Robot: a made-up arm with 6 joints.
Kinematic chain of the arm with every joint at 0, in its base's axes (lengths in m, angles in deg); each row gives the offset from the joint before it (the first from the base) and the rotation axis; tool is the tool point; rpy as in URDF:
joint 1: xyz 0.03 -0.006 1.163 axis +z
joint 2: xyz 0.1 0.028 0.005 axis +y
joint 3: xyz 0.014 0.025 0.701 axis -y
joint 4: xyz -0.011 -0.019 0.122 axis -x
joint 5: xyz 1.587 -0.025 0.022 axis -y
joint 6: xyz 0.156 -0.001 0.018 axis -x
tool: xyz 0.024 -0.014 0.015 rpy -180 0 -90
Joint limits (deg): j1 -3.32..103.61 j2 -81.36..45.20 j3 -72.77..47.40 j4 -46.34..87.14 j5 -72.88..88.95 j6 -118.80..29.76
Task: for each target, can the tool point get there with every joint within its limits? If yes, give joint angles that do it. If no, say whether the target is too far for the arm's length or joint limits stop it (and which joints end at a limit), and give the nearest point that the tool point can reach.
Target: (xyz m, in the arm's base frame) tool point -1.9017 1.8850 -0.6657
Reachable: no: too far | nearest point -0.5334 1.5161 0.2703 | short by 1.698 m
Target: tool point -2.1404 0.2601 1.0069
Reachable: no: joint limits stop it (at a limit: joint 1, joint 2, joint 3, joint 5, joint 6) | nearest point -1.7744 0.1495 2.2848 | short by 1.334 m
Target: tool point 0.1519 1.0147 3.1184
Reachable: yes | joints 74.76 -10.23 30.12 46.93 75.50 -29.58
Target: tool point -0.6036 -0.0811 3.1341
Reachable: yes | joints 19.02 -69.10 14.52 51.45 47.91 -50.30
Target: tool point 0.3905 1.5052 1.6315
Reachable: yes | joints 71.15 -20.85 -36.44 53.46 50.08 -33.19
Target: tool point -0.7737 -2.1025 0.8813
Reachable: no: joint limits stop it (at a limit: joint 2, joint 3, joint 5, joint 6) | nearest point -0.6183 -1.6972 2.2843 | short by 1.469 m
